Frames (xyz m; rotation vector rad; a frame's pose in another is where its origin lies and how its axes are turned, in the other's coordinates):
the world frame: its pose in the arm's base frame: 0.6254 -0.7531 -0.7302 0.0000 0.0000 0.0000
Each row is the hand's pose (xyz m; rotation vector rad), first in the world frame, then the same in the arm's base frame.
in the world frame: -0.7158 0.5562 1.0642 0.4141 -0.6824 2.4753
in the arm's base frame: -0.0904 -0.1969 0.3340 0.4141 -0.6824 2.4753
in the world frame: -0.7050 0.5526 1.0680 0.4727 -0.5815 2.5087
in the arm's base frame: -0.0796 -0.2005 0.3378 0.4727 -0.5815 2.5087
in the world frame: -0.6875 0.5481 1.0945 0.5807 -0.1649 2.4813
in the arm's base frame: -0.0621 -0.2050 0.3643 0.5807 -0.1649 2.4813
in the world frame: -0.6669 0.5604 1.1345 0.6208 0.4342 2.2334
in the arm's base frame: -0.0415 -0.1927 0.4043 0.6208 0.4342 2.2334
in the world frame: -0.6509 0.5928 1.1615 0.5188 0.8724 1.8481
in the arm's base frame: -0.0255 -0.1603 0.4313 0.5188 0.8724 1.8481
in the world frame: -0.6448 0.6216 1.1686 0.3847 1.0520 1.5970
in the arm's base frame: -0.0194 -0.1315 0.4384 0.3847 1.0520 1.5970
